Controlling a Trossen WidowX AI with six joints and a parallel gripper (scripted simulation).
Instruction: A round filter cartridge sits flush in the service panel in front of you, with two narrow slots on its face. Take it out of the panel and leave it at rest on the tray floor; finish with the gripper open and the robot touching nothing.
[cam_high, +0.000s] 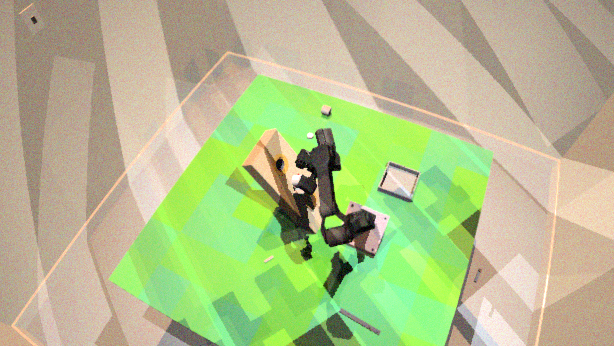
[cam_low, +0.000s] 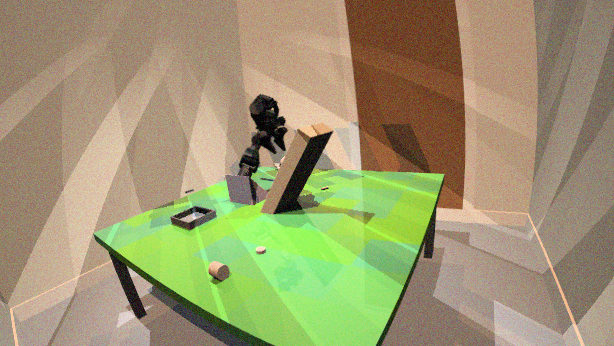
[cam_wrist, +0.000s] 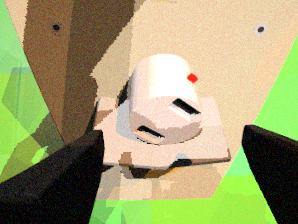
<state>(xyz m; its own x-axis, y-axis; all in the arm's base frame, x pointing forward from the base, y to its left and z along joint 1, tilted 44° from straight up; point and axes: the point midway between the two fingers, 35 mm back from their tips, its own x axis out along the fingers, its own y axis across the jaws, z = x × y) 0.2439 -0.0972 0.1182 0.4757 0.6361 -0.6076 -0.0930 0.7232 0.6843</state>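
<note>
My gripper tip is now 40 mm above the round filter cartridge and 20 mm short of it. The rest, counted from my gripper tip: tan service panel: 60 mm below, 60 mm ahead, 10 mm to the left; then small disc: 340 mm to the right, 240 mm below, 170 mm ahead; then short stick: 270 mm to the left, 240 mm below, 20 mm ahead.
</note>
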